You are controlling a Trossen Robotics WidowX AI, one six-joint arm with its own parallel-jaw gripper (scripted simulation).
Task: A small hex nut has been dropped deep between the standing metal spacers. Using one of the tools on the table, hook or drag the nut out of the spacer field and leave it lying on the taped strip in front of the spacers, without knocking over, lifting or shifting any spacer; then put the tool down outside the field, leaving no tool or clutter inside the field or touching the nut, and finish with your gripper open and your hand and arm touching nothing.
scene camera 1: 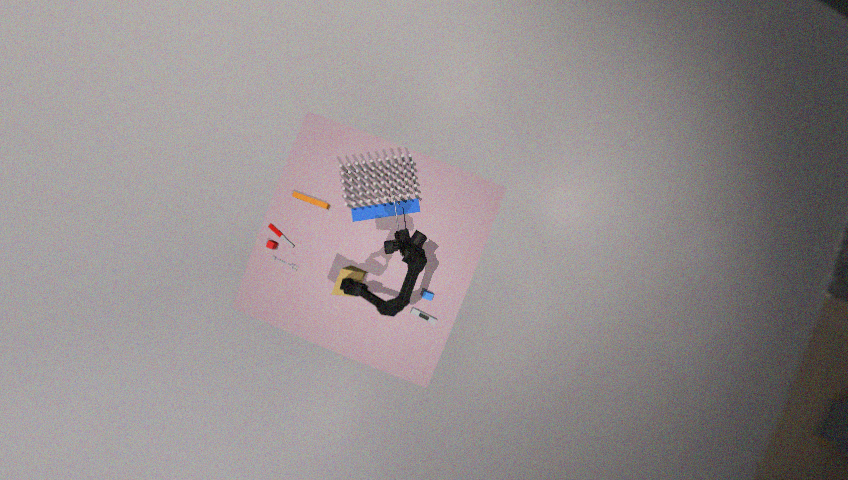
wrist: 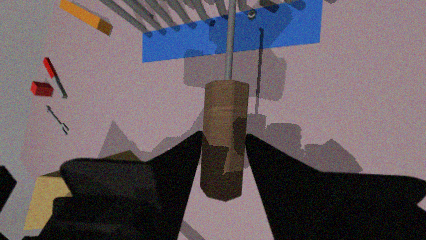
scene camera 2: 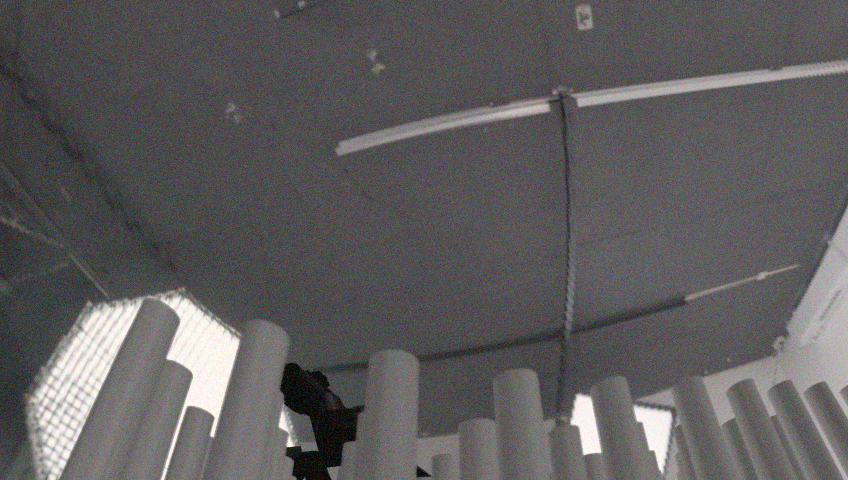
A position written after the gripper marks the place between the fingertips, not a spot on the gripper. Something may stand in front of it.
In view: the gripper point(wrist: 224, 136) and a taped strip point(scene camera 1: 385, 209).
